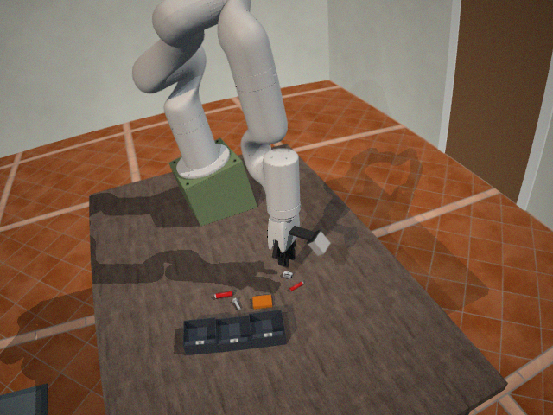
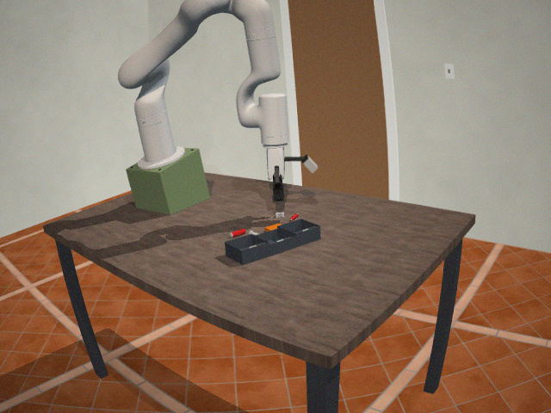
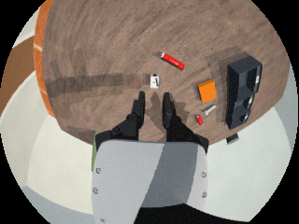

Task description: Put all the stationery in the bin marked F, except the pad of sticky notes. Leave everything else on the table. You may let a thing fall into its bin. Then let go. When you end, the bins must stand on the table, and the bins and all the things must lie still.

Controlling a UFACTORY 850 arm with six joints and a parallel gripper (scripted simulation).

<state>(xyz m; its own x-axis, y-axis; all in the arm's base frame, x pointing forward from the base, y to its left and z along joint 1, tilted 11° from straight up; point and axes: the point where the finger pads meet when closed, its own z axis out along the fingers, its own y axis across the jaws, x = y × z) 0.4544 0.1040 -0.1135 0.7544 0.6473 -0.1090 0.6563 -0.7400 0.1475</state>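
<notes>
The grey clip-like piece is 70 mm below my hand. Round my hand: thin red pen (50 mm ahead, 10 mm to the left, 70 mm below); then silver bolt (50 mm ahead, 170 mm to the right, 70 mm below); then orange sticky-note pad (70 mm ahead, 100 mm to the right, 70 mm below).
</notes>
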